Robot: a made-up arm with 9 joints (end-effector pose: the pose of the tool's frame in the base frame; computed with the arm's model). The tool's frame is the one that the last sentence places. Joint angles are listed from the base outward.
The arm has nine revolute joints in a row. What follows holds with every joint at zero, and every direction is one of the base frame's. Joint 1 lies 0.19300 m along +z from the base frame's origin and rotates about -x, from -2.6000 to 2.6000 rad. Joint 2 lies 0.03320 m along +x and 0.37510 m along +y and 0.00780 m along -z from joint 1 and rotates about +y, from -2.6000 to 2.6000 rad. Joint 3 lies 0.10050 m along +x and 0.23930 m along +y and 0.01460 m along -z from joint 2 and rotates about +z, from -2.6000 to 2.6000 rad. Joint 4 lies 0.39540 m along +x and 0.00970 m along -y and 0.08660 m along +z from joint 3 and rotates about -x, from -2.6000 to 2.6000 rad. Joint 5 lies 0.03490 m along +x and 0.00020 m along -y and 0.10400 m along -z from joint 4 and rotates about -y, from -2.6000 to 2.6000 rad. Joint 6 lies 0.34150 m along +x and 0.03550 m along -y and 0.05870 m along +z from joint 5 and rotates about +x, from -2.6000 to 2.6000 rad. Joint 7 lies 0.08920 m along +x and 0.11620 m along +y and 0.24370 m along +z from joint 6 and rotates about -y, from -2.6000 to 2.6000 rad. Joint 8 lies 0.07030 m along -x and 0.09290 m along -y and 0.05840 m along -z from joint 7 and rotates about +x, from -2.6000 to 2.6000 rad. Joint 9 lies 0.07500 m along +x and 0.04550 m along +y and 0.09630 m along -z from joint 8 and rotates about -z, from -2.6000 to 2.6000 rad. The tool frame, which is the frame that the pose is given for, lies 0.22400 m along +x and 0.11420 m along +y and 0.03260 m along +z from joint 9; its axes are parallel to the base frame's.
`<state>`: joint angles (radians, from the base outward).
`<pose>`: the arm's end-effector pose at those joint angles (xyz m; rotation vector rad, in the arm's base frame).
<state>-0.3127 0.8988 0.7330 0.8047 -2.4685 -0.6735 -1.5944 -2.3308 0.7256</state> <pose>0.1589 0.5721 -0.1053 -0.4158 -0.8390 -1.6123</pose>
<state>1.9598 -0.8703 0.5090 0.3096 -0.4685 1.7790 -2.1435 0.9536 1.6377</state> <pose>0.5566 0.3076 -0.5440 1.7302 -0.9658 2.0175</pose>
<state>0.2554 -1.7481 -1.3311 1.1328 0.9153 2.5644 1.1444 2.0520 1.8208</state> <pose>-0.5550 -0.0448 0.6255 0.8793 0.0054 2.3820</pose>
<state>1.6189 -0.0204 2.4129 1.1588 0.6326 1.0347 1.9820 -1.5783 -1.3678</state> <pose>-0.7924 0.5093 -0.8374 -0.1411 -0.2600 2.3125</pose>
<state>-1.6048 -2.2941 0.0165 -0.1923 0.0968 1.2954 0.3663 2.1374 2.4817</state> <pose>-0.7425 -0.5344 0.7332 1.2284 -0.3523 1.4165</pose>
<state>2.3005 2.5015 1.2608 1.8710 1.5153 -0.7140 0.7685 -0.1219 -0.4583</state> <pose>-0.0612 -0.4361 -0.9171 -1.1018 -0.0176 1.8678</pose>
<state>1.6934 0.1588 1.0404 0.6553 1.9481 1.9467 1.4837 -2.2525 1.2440</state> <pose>0.5788 0.3641 -0.6553 -0.4666 -0.6002 -0.5340</pose>
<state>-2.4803 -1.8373 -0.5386 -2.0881 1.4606 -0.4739 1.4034 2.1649 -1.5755</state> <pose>-0.0091 -0.4511 0.2741 -1.6287 0.8692 -1.6554</pose>
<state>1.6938 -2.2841 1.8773 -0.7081 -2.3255 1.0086 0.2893 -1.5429 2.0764</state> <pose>0.5059 0.2268 -0.7553 0.8246 1.7006 -0.4369</pose>
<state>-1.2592 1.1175 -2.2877 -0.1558 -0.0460 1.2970 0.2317 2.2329 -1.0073</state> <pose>-0.3766 -0.5884 0.7083 0.3859 -2.3262 -0.8913</pose>
